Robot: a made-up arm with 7 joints.
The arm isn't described. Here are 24 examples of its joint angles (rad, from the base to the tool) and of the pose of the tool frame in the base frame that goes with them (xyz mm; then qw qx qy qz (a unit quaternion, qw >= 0)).
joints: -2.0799 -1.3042 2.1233 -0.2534 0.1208 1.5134 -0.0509
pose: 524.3 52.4 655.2 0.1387 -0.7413 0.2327 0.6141
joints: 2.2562 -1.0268 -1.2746 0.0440 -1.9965 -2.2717 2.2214
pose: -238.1 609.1 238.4 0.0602 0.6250 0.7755 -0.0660
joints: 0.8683 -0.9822 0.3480 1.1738 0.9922 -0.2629 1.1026
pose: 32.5 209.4 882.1 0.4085 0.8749 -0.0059 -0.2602
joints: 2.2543 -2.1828 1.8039 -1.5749 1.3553 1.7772 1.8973
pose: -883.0 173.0 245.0 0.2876 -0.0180 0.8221 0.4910
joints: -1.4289 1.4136 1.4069 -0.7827 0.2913 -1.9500 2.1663
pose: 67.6 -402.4 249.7 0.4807 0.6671 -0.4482 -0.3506
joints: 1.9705 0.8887 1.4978 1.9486 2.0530 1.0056 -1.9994
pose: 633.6 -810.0 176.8 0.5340 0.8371 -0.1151 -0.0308
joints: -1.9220 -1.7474 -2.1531 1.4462 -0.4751 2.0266 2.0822
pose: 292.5 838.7 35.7 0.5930 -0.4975 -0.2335 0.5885
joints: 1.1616 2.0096 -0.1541 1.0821 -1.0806 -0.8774 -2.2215
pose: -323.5 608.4 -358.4 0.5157 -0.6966 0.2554 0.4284
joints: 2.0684 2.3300 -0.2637 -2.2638 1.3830 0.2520 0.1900
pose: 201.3 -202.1 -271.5 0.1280 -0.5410 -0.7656 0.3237
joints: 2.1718 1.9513 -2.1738 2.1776 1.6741 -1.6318 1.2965
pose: 148.9 -498.4 -504.0 0.7204 -0.6586 -0.2175 -0.0055
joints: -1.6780 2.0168 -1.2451 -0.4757 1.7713 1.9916 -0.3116
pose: -285.5 -100.9 -446.3 0.7722 -0.2302 -0.4445 0.3914
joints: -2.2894 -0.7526 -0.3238 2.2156 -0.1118 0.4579 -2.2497
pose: -436.5 59.6 583.8 0.6803 -0.2959 -0.6579 0.1296
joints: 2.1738 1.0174 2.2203 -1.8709 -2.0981 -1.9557 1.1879
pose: -125.9 -146.9 -343.4 0.5958 0.0196 0.5171 0.6141
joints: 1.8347 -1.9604 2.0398 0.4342 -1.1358 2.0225 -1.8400
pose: -437.9 426.2 -210.5 0.4626 -0.6202 -0.3855 -0.5027
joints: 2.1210 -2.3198 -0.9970 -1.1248 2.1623 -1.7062 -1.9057
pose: -307.4 -37.6 212.1 0.5445 -0.0066 0.1827 -0.8186
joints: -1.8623 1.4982 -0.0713 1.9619 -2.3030 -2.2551 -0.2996
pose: -499.3 -529.4 -298.0 0.8052 -0.4261 0.2887 0.2945
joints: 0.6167 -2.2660 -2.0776 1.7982 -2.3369 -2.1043 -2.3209
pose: -185.5 -145.4 426.1 0.3335 -0.4302 0.5167 0.6609
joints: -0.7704 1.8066 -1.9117 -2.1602 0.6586 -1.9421 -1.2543
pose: -135.3 707.2 -534.9 0.0325 0.3770 -0.9000 -0.2165
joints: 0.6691 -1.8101 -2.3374 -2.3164 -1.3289 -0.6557 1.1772
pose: -947.7 -688.6 365.0 0.1821 -0.4901 0.3590 -0.7731
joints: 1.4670 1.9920 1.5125 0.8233 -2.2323 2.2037 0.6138
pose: 853.4 23.5 139.4 0.1913 0.7942 -0.4222 -0.3930
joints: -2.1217 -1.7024 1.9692 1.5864 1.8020 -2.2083 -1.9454
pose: 706.2 214.9 310.4 0.4835 0.8362 0.2536 -0.0507
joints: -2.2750 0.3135 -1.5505 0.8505 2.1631 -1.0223 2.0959
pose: -598.2 -305.8 -18.6 0.2690 -0.3179 0.4422 -0.7944
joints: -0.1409 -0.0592 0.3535 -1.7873 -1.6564 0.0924 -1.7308
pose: 470.1 83.9 17.6 0.0817 -0.2705 0.7449 -0.6044
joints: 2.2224 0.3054 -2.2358 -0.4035 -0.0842 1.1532 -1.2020
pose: 86.6 -614.0 448.9 0.2326 0.7770 0.5834 -0.0422
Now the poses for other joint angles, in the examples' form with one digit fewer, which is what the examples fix.
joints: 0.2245 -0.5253 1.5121 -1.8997 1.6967 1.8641 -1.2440
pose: 392 143 749 0.593 0.193 0.692 0.362
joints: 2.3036 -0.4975 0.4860 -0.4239 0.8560 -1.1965 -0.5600
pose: 124 320 283 0.474 0.079 -0.835 -0.269
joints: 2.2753 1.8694 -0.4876 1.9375 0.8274 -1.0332 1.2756
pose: -434 55 -544 0.256 -0.422 0.399 -0.773
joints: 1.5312 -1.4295 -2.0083 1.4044 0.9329 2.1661 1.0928
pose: -546 -163 252 0.153 -0.375 0.479 -0.779
